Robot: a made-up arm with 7 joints. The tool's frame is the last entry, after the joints. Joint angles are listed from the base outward. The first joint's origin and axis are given. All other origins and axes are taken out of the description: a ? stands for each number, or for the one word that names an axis. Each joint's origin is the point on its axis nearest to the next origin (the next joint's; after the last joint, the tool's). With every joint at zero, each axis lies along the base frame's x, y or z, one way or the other. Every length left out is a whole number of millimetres.
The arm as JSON. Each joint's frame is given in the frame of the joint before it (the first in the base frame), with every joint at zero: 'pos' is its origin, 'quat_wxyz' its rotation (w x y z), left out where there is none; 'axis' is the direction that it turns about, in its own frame. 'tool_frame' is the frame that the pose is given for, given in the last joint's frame.
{
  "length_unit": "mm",
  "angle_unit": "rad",
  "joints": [
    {
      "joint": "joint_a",
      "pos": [
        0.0,
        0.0,
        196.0
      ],
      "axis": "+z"
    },
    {
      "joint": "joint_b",
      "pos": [
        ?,
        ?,
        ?
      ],
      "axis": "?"
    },
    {
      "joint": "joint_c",
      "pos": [
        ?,
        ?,
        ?
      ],
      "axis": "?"
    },
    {
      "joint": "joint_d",
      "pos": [
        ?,
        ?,
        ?
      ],
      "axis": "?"
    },
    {
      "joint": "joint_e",
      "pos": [
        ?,
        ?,
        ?
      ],
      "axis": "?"
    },
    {
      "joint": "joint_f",
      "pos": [
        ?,
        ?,
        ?
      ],
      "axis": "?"
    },
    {
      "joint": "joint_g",
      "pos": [
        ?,
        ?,
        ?
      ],
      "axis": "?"
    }
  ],
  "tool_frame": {
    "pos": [
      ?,
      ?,
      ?
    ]
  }
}
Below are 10 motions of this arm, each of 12 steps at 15 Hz.
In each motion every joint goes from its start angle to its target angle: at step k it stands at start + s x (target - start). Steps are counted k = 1, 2, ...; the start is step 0. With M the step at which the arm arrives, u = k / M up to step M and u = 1 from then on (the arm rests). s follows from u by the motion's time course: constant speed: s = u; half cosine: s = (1 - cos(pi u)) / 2; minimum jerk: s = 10 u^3 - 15 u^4 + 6 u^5.
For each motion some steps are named. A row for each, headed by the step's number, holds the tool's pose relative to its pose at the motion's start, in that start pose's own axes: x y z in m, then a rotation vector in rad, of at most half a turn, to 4 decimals.
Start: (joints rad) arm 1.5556 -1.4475 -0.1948 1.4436 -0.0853 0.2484 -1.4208
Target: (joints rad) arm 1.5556 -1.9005 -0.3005 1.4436 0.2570 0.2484 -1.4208
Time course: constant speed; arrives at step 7
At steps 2, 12:
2: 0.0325 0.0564 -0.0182 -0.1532 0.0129 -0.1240
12: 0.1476 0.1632 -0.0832 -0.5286 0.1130 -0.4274

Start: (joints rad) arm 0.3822 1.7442 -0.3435 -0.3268 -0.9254 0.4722 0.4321
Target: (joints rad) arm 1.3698 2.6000 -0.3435 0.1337 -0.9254 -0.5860 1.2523
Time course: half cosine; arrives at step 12
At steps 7, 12:
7: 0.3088 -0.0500 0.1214 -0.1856 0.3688 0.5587
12: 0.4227 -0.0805 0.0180 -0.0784 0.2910 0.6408

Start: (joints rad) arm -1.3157 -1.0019 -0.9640 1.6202 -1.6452 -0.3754 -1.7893
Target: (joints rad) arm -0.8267 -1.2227 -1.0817 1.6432 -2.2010 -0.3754 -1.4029
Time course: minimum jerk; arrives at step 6
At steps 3, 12:
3: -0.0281 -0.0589 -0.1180 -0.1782 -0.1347 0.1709
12: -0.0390 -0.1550 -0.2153 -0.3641 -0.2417 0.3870

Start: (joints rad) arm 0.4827 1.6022 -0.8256 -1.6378 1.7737 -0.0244 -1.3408
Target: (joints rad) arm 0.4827 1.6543 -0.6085 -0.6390 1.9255 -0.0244 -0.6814
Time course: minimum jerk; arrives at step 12
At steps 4, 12:
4: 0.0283 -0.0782 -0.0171 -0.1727 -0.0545 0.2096
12: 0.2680 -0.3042 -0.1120 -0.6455 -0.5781 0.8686

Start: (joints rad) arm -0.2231 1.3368 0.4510 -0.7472 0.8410 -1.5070 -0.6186
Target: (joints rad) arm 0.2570 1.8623 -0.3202 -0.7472 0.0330 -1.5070 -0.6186
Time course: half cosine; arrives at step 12
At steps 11, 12:
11: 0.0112 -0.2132 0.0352 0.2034 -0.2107 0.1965
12: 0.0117 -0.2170 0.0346 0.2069 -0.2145 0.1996

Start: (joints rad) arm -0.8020 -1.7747 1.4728 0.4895 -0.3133 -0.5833 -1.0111
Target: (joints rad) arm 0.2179 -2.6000 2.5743 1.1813 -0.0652 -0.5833 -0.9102
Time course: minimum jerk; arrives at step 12
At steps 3, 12:
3: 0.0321 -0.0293 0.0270 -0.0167 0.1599 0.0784
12: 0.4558 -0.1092 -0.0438 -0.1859 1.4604 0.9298

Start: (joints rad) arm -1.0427 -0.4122 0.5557 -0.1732 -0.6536 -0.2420 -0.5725
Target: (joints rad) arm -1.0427 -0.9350 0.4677 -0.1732 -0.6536 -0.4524 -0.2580
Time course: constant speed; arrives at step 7
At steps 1, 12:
1: 0.0031 -0.0036 -0.0148 -0.1311 0.0293 0.0280
12: 0.0168 -0.0498 -0.0945 -0.9081 0.2283 0.1980

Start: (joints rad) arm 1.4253 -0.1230 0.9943 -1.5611 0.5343 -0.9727 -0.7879
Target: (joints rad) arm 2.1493 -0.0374 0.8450 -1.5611 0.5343 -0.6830 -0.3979
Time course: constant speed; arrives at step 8
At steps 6, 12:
6: -0.0447 0.0106 0.0336 -0.7220 0.1805 -0.0408
12: -0.0579 0.0047 0.0456 -0.9664 0.2292 -0.0217

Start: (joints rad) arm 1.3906 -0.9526 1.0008 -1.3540 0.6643 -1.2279 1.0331
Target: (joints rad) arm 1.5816 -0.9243 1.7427 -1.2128 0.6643 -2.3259 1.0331
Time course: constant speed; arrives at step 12
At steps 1, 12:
1: -0.0180 -0.0340 -0.0286 0.0349 -0.1320 0.0754
12: 0.0829 -0.2510 -0.2703 0.4173 -1.6673 0.7061

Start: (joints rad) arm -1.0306 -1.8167 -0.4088 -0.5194 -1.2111 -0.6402 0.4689
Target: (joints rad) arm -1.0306 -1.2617 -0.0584 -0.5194 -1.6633 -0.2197 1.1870
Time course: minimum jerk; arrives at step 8
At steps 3, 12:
3: 0.0310 0.0668 0.0254 0.1086 -0.0072 -0.2802
12: 0.1917 0.1075 0.2130 0.5055 0.2787 -0.8581

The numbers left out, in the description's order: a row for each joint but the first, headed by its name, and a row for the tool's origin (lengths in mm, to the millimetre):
joint_b: xyz 117.0 -93.0 0.0, axis +x
joint_c: xyz 0.0 -35.0 211.0, axis +x
joint_d: xyz 0.0 284.0 -33.0, axis +z
joint_e: xyz -189.0 -192.0 0.0, axis -x
joint_f: xyz 0.0 68.0 -12.0, axis -z
joint_g: xyz -248.0 -150.0 0.0, axis -x
tool: xyz 0.0 86.0 96.0

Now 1 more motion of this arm.
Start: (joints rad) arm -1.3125 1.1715 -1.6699 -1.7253 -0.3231 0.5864 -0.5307
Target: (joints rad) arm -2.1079 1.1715 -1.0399 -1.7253 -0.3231 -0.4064 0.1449
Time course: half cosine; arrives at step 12
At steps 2, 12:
2: -0.0060 0.0263 0.0081 -0.0824 0.0061 0.0075
12: 0.0124 0.4110 0.0183 -0.9242 0.2660 -0.0007

